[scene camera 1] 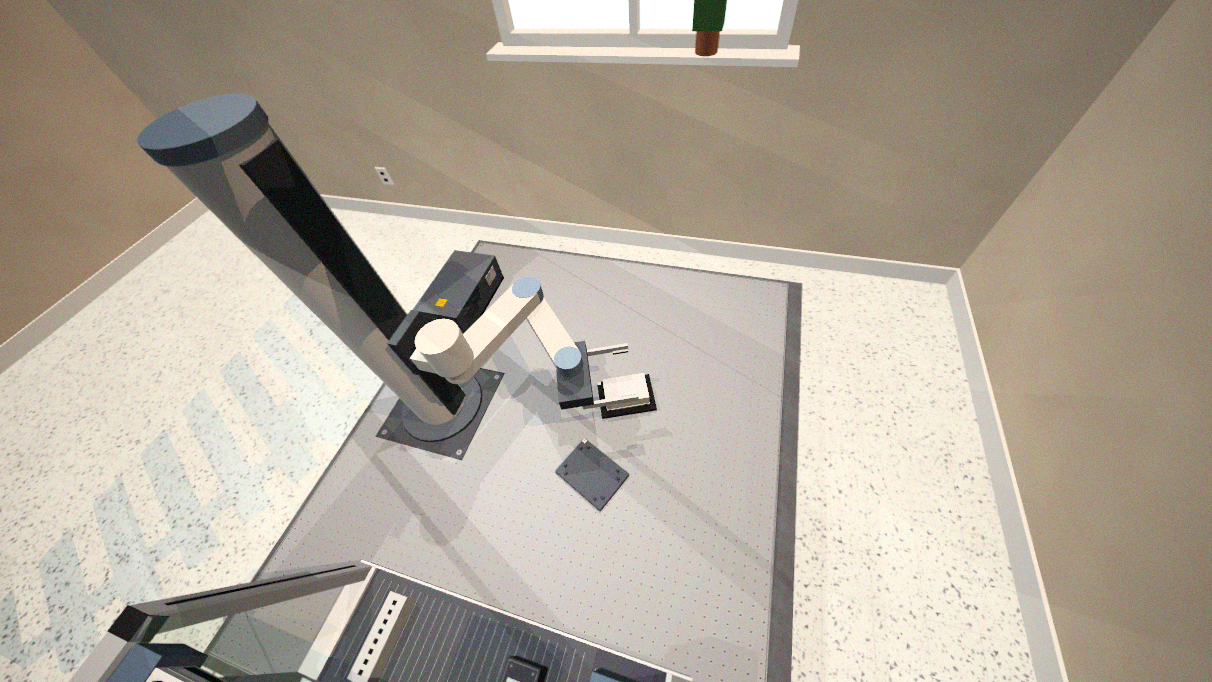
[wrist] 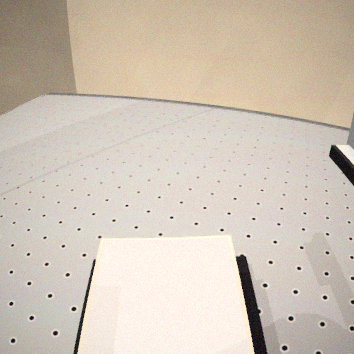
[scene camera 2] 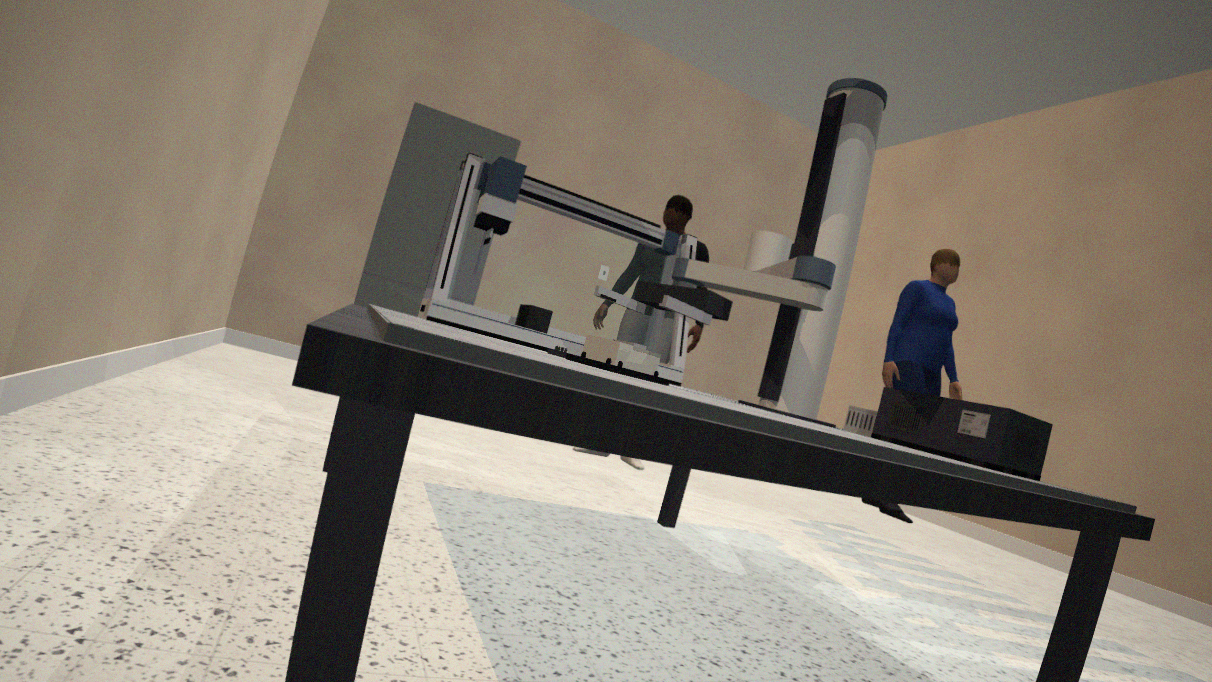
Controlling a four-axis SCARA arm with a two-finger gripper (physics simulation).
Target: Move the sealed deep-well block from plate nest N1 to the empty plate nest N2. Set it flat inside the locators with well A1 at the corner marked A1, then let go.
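Places are measured from the arm's base along level axes (x ahead, y left, z up), in metres.
Pixels of known places: gripper, fingertip midpoint: [scene camera 1: 632, 370] [wrist: 150, 132] [scene camera 2: 628, 295]; arm's base, link origin: [scene camera 1: 443, 405].
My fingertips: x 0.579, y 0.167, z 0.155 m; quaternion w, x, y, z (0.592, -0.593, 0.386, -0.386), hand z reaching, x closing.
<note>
Ahead of a thing's pixels: the offset from my fingertips to its top centre.
The sealed deep-well block @[0.010 m right, 0.023 m back, 0.088 m down] [scene camera 1: 625, 390] [scene camera 2: 601, 347] [wrist: 167, 295], white on top, sits in the black plate nest @[0.011 m right, 0.023 m back, 0.120 m down] [scene camera 1: 628, 412] [wrist: 252, 305] and looks flat. Black nest edges show along both its sides in the wrist view. The other plate nest @[0.261 m right, 0.055 m back, 0.120 m down] [scene camera 1: 591, 476], a dark plate with small locators, is empty. The labels N1 and N2 and the A1 corner cannot be read. My gripper [scene camera 1: 628, 371] [scene camera 2: 633, 297] is open and empty, above the block and apart from it. One finger shows at the right edge of the wrist view; the other is outside that view.
The arm's column [scene camera 1: 313, 288] [scene camera 2: 830, 245] stands left of the nests in scene camera 1. A dark box [scene camera 1: 461, 284] [scene camera 2: 961, 432] lies behind it. A gantry machine with a ribbed deck [scene camera 1: 453, 631] stands at the near edge. Two people stand beyond the table in scene camera 2.
</note>
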